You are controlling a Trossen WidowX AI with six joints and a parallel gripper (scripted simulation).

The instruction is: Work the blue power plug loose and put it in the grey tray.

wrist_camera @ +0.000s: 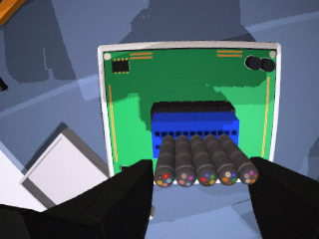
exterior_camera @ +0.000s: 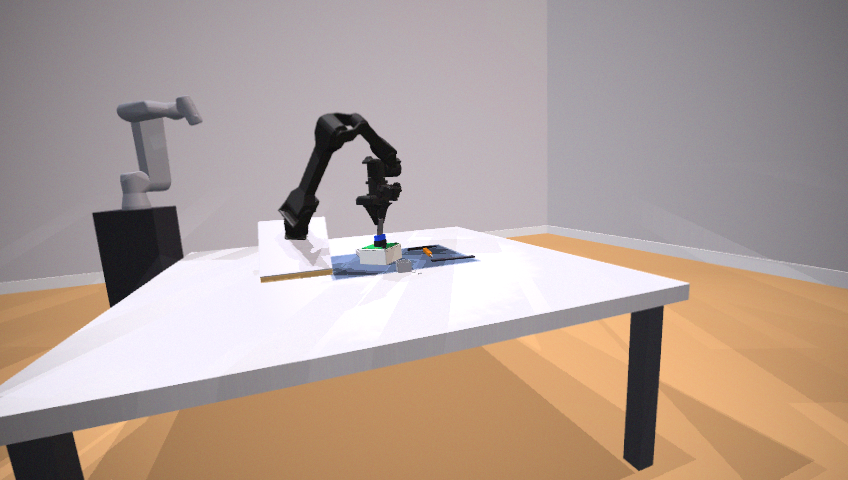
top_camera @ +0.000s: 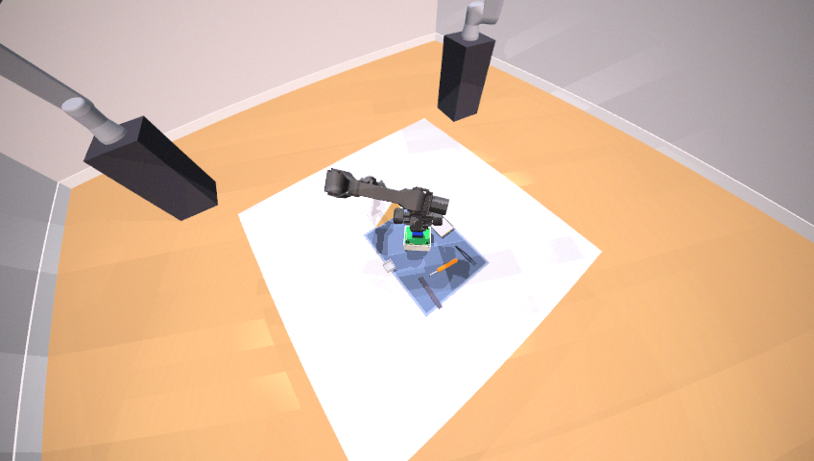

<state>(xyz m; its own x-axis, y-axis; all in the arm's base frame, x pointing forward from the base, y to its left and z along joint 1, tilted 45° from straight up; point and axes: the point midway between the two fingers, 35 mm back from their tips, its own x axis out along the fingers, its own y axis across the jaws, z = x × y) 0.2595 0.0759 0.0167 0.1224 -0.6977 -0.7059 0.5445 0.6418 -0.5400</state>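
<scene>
Now: gripper tip 40 mm above the blue power plug. Also, from my gripper tip: blue mat 130 mm below, 50 mm ahead, 10 mm to the left; dark bar 230 mm ahead, 120 mm below, 70 mm to the right.
</scene>
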